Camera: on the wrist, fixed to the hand. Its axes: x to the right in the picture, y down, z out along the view.
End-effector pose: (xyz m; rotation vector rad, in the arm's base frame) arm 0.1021 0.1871 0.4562 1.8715 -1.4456 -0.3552
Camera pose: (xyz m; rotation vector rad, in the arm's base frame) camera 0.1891 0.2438 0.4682 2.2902 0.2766 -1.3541
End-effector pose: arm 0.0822 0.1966 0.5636 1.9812 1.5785 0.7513
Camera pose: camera -0.0208 0.1917 0.5810 0.2254 2.0306 0.1358
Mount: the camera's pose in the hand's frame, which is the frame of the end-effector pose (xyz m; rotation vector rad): -0.0211 -0.0598 -0.0831 -0.3429 -0.1704 -1.5360
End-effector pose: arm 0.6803 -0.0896 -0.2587 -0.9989 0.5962 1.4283
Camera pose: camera 0.7545 -0.1624 -0.2697 -1.1291 -0.5534 0.1907
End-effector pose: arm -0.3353 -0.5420 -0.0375 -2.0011 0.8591 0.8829
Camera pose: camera -0.2752 -0.5778 0.0401 -2.0548 -0.9754 0.2251
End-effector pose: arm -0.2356 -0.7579 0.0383 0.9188 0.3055 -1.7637
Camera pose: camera -0.2501 -0.6696 -0.0157 -0.1308 -1.2957 2.7138
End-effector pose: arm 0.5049 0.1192 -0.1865 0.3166 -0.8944 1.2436
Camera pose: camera 0.5926 0.1394 -0.2398 0.6510 -0.6790 -0.3526
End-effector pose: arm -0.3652 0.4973 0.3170 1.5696 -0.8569 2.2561
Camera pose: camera -0.3893 0.5969 0.2965 1.3934 0.0805 0.8249
